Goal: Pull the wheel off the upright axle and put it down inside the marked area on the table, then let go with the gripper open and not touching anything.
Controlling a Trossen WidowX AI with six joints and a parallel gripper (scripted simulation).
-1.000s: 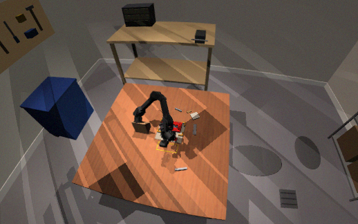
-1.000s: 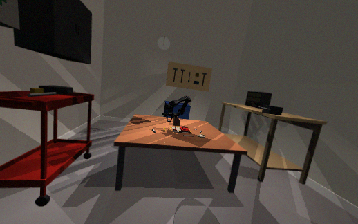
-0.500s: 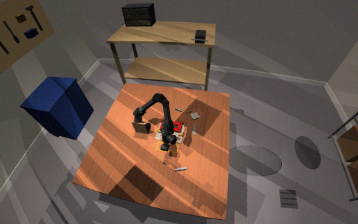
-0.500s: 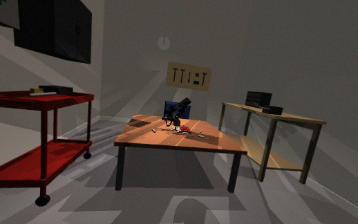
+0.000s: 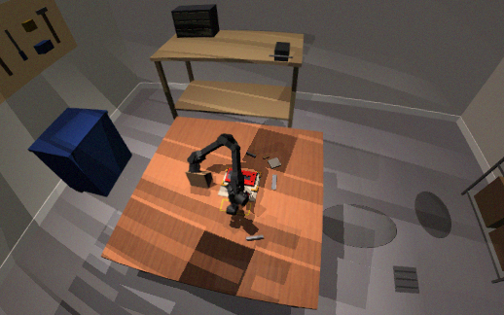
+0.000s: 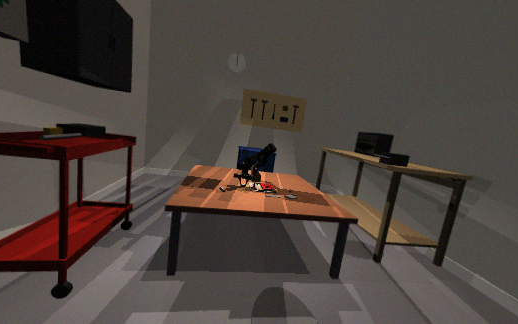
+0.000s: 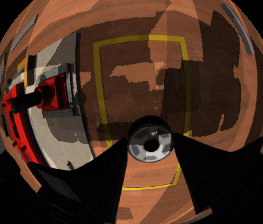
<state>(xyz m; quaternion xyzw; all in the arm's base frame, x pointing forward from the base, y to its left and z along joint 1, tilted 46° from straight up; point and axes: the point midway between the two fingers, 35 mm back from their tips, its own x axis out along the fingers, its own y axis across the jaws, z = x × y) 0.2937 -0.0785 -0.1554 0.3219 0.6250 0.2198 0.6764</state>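
Right now my gripper tip is right at the dark round wheel. Also, from my gripper tip: grey base plate: 20 mm ahead, 190 mm to the left; then white card: 240 mm ahead, 370 mm to the left.
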